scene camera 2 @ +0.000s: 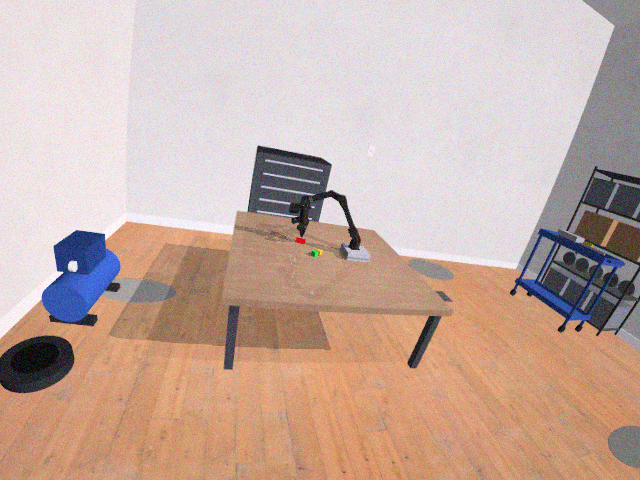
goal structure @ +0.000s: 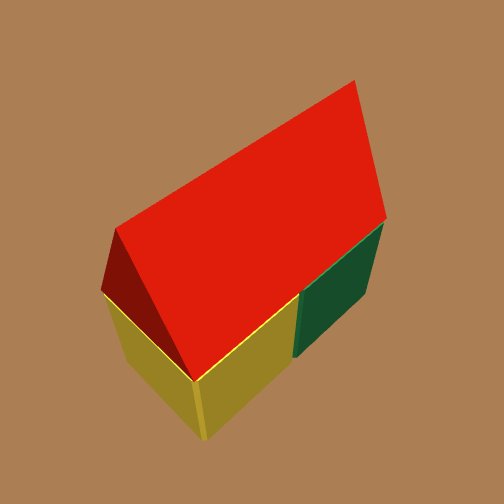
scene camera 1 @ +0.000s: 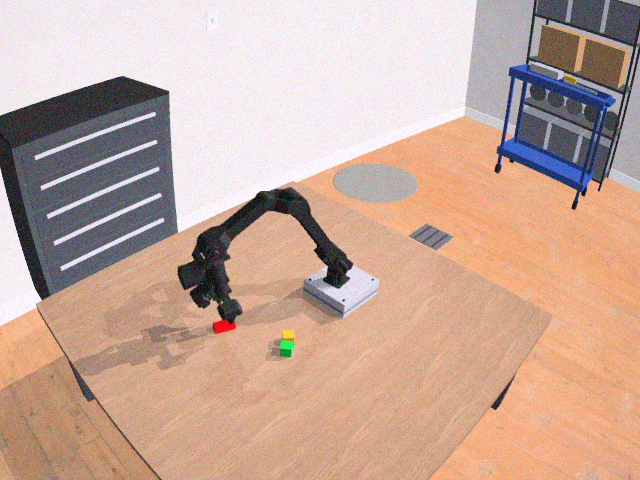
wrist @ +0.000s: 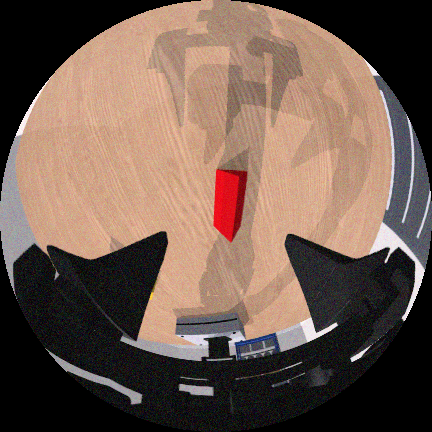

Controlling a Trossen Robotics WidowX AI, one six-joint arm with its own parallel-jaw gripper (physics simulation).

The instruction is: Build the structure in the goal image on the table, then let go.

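Frame: origin at the arm's base, x ahead, y left, z up, level; millimetres.
Seen in the pictures: gripper, fingertip midpoint: (scene camera 2: 302, 234) (wrist: 228, 239); arm's base at its link origin: (scene camera 2: 354, 248) (scene camera 1: 336, 279) (wrist: 217, 338).
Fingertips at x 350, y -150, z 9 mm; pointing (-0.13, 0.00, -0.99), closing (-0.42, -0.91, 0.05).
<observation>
Offsets run from my fingertips to a thing's middle. "spot": to the spot under its first point. Level surfaces: height alone.
A red oblong block {0 mm ahead, 10 mm right, 48 mm down} (scene camera 1: 224, 326) (scene camera 2: 300, 240) (wrist: 228, 202) lies flat on the table {65 mm down} (scene camera 1: 392, 392) (scene camera 2: 351, 289) (wrist: 100, 165). My gripper (scene camera 1: 218, 313) (scene camera 2: 301, 235) (wrist: 228, 239) is open and empty, low over the red block. In the wrist view the block lies lengthwise, centred ahead of the gap between the fingertips. A green cube {40 mm back, 196 mm left, 48 mm down} (scene camera 1: 286, 349) (scene camera 2: 315, 253) and a yellow cube {79 mm back, 172 mm left, 48 mm down} (scene camera 1: 288, 335) (scene camera 2: 320, 252) sit close together, nearer the arm's base; whether they touch is unclear. In the wrist view a yellow sliver {spot: 92 mm back, 163 mm left, 32 mm down} (wrist: 152, 296) shows beside the left finger, and the green cube does not show.
The arm's pale base block (scene camera 1: 341, 293) (scene camera 2: 355, 253) (wrist: 206, 325) stands on the table beyond the two cubes. A dark drawer cabinet (scene camera 1: 103, 191) (scene camera 2: 289, 180) stands behind the table. A blue cart (scene camera 1: 545, 164) stands on the floor beyond. The arm's shadow falls around the red block.
</observation>
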